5 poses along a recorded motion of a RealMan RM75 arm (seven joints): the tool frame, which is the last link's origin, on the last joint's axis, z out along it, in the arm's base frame.
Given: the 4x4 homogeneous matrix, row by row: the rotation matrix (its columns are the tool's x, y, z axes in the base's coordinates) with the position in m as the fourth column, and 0 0 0 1 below. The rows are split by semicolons.
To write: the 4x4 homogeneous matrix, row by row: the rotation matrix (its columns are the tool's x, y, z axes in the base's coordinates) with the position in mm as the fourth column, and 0 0 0 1 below. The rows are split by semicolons. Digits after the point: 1 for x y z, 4 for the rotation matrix.
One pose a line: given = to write
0.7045 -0.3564 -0.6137 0.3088; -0.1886 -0.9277 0.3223 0.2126; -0.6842 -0.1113 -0.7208 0.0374; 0 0 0 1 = 0.7045 -0.3564 -0.6137 308.8; -0.1886 -0.9277 0.3223 212.6; -0.6842 -0.1113 -0.7208 37.4; 0 0 0 1
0.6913 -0.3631 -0.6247 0.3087; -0.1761 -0.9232 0.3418 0.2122; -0.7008 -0.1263 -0.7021 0.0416; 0 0 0 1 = 0.6913 -0.3631 -0.6247 308.7; -0.1761 -0.9232 0.3418 212.2; -0.7008 -0.1263 -0.7021 41.6; 0 0 0 1
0.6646 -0.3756 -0.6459 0.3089; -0.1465 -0.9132 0.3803 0.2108; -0.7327 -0.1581 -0.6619 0.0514; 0 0 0 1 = 0.6646 -0.3756 -0.6459 308.9; -0.1465 -0.9132 0.3803 210.8; -0.7327 -0.1581 -0.6619 51.4; 0 0 0 1
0.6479 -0.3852 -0.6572 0.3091; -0.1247 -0.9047 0.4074 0.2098; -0.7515 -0.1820 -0.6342 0.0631; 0 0 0 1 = 0.6479 -0.3852 -0.6572 309.1; -0.1247 -0.9047 0.4074 209.8; -0.7515 -0.1820 -0.6342 63.1; 0 0 0 1
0.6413 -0.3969 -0.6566 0.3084; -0.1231 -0.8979 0.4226 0.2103; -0.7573 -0.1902 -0.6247 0.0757; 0 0 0 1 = 0.6413 -0.3969 -0.6566 308.4; -0.1231 -0.8979 0.4226 210.3; -0.7573 -0.1902 -0.6247 75.7; 0 0 0 1
